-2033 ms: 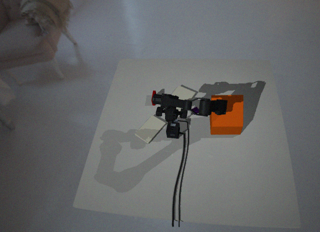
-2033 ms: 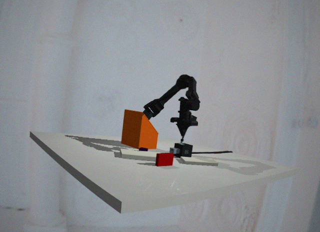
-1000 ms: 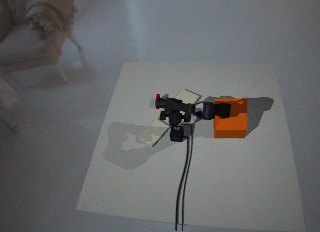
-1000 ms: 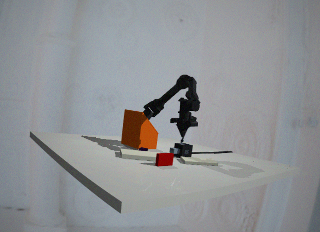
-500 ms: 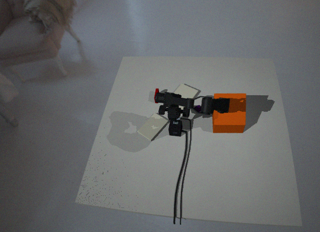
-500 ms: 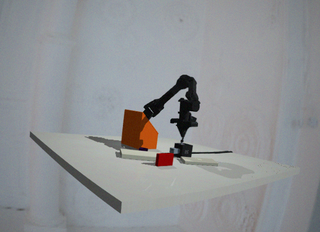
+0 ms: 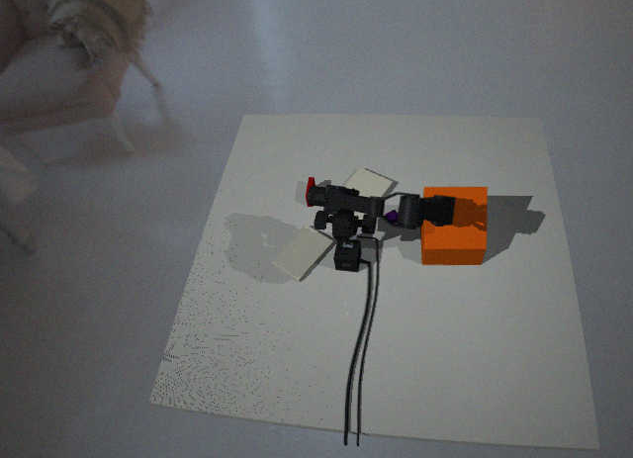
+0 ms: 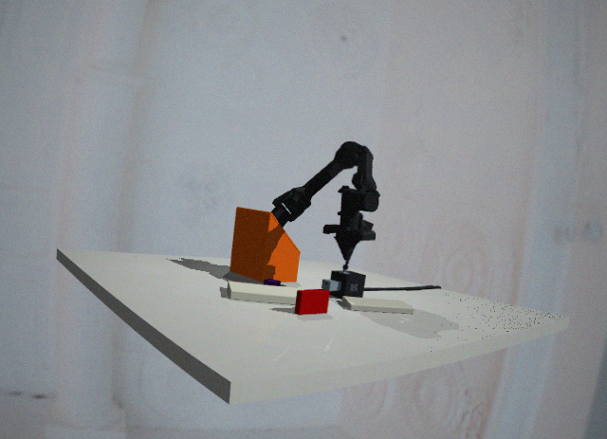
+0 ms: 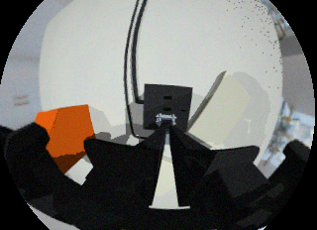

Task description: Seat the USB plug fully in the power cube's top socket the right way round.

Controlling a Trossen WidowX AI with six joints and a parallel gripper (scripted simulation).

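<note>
My gripper tip is 2 cm above the grey USB plug. From my gripper tip the other things lie so: purple piece (15 cm behind, 15 cm to the right, 10 cm below); red block (14 cm ahead, 28 cm to the right, 8 cm below).
</note>
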